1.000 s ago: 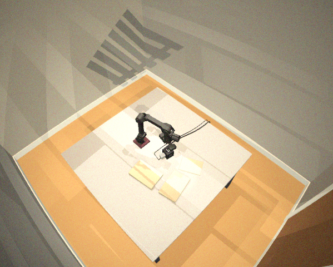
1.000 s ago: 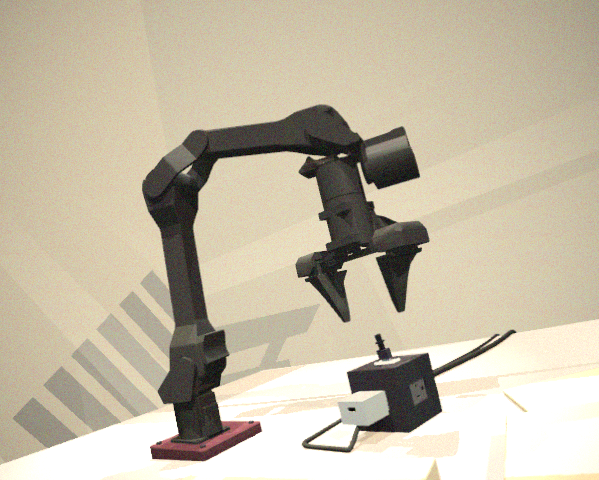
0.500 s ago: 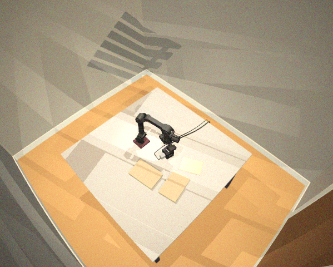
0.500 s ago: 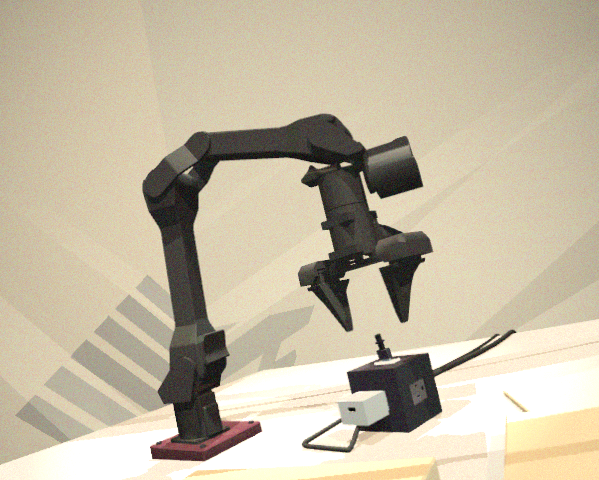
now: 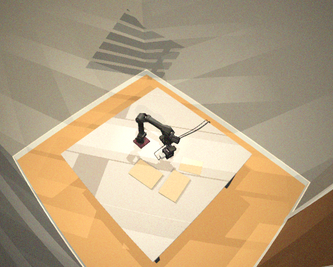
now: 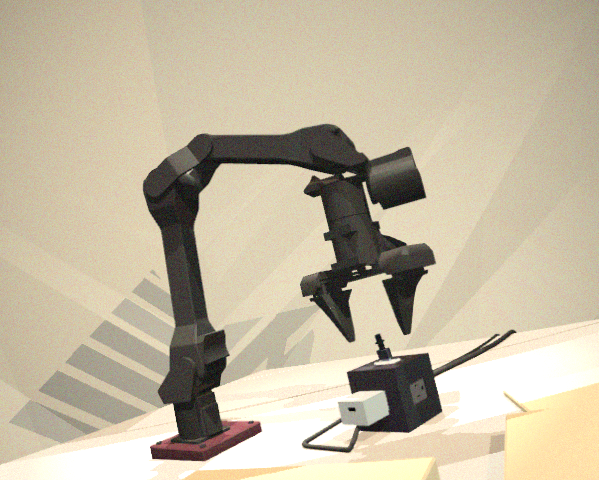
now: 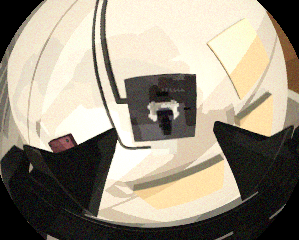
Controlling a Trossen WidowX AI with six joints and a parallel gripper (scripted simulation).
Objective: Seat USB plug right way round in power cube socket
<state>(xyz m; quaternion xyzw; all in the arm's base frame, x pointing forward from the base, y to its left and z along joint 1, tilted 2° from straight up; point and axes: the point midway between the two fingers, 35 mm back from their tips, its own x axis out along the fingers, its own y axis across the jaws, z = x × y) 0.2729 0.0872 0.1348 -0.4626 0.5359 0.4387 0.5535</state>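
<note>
The black USB plug is 20 mm below my gripper tip. Also, from my gripper tip: pale socket plate (40 mm below, 10 mm to the left); pale sheet (230 mm ahead, 100 mm below, 70 mm to the left).
</note>
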